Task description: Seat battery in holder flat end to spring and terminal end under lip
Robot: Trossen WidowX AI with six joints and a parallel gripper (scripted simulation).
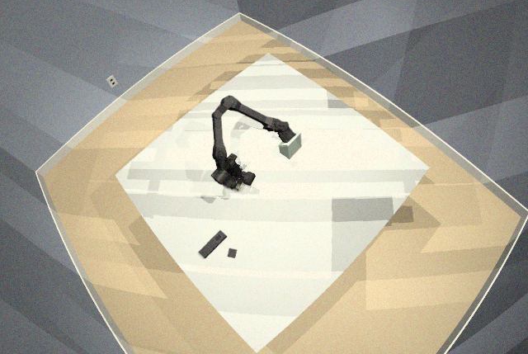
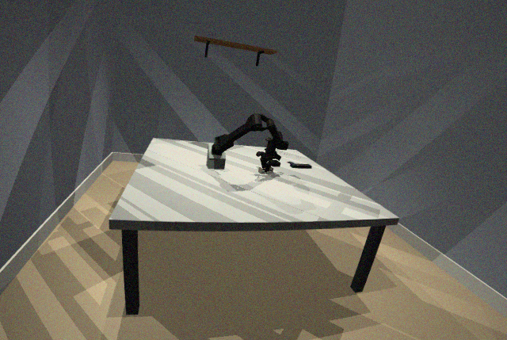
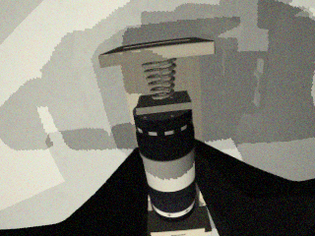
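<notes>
Right now my gripper tip is 10 mm below the battery. From my gripper tip the other things lie so: small square pad 30 mm ahead, 10 mm to the left, 10 mm above; small dark square 290 mm ahead, 260 mm to the left, 10 mm below.
</notes>
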